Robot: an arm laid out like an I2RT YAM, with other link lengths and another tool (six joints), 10 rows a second.
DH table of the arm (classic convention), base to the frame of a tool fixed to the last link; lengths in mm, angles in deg. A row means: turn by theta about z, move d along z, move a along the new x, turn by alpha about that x. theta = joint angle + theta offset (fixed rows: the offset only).
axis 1: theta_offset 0; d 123.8; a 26.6; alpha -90
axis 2: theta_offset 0; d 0; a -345.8; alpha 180
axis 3: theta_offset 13.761; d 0; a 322.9; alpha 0
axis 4: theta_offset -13.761; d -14.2; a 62.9; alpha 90
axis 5: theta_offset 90; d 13.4; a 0; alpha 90
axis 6: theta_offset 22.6; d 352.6; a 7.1; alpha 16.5
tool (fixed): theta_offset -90; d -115.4; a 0; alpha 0
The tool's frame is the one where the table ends.
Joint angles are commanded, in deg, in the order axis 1, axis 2, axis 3, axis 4, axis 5, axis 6. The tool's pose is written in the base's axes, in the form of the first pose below.
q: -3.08 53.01 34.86 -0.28 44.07 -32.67
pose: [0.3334 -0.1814 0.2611 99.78 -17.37 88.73]
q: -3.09 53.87 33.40 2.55 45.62 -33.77
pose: [0.3321 -0.1862 0.2548 98.60 -17.24 87.43]
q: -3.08 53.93 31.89 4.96 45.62 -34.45
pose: [0.3326 -0.1864 0.2494 98.05 -16.90 87.79]
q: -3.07 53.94 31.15 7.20 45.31 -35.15
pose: [0.3356 -0.1859 0.2505 97.18 -16.68 88.94]
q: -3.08 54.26 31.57 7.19 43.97 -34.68
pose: [0.3417 -0.1823 0.2512 97.82 -16.49 90.28]
